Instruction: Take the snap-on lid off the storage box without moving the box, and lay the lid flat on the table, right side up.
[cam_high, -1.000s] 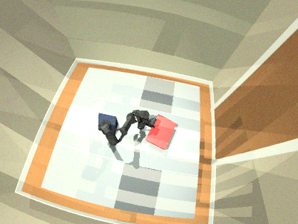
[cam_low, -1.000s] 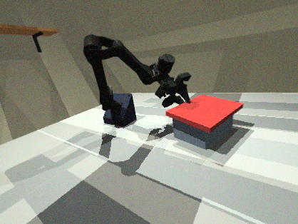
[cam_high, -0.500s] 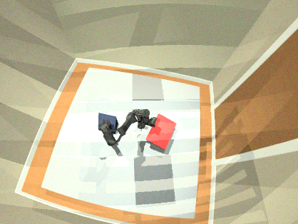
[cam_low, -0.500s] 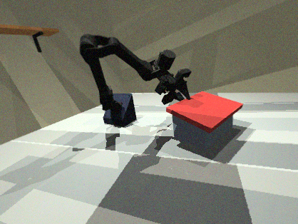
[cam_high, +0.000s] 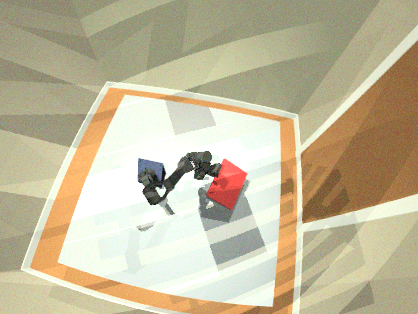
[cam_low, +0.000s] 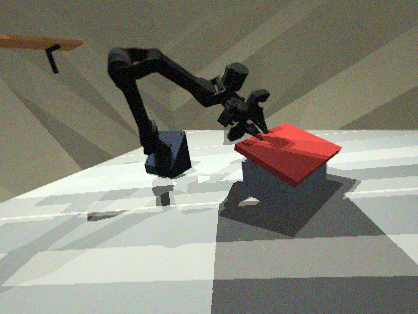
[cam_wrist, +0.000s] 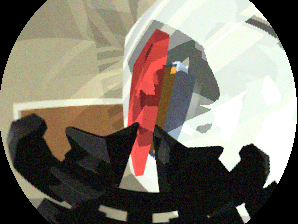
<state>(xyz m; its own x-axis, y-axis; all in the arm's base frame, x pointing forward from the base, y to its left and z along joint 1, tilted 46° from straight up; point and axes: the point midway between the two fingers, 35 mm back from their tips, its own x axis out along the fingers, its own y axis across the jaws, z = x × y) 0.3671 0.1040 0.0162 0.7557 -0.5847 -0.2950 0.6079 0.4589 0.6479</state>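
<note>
My gripper tip is 7 cm short of the red lid, 2 cm to the left of it and 2 cm above it. The rest, counted from my gripper tip: storage box 6 cm ahead, 1 cm to the right, 9 cm below.
</note>
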